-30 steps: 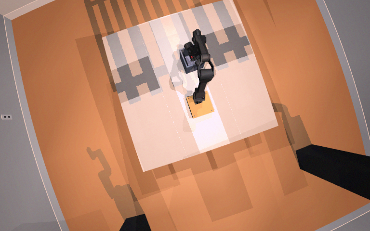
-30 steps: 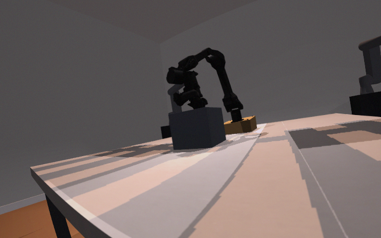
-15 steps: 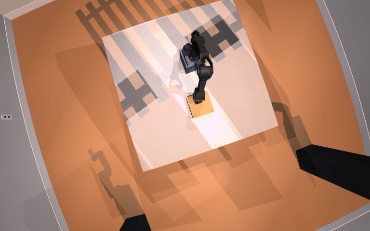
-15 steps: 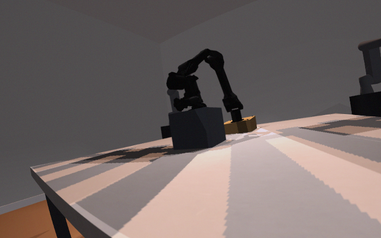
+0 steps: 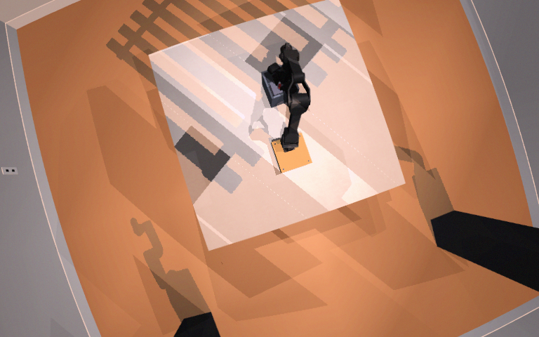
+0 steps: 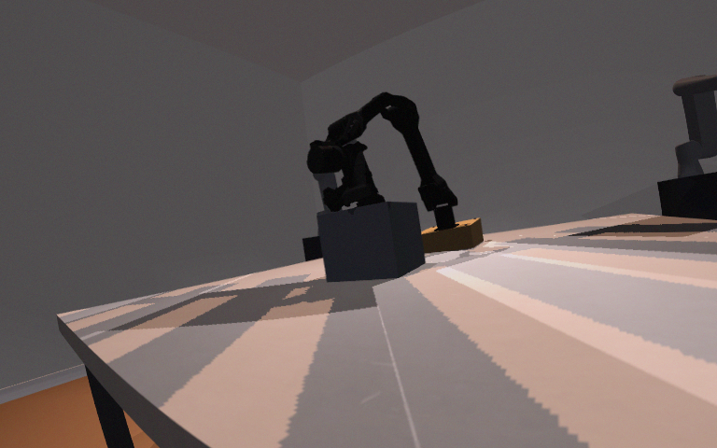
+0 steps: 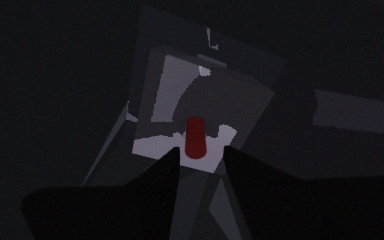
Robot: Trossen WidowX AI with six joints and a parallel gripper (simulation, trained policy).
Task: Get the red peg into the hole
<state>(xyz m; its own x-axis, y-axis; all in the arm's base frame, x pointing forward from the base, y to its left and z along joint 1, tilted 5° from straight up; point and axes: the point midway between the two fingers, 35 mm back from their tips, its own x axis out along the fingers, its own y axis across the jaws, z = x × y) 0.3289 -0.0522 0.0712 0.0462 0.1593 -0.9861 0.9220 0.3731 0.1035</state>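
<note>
The red peg lies 3 cm below my gripper tip, 1 cm to the right of it and 1 cm ahead of it.
</note>
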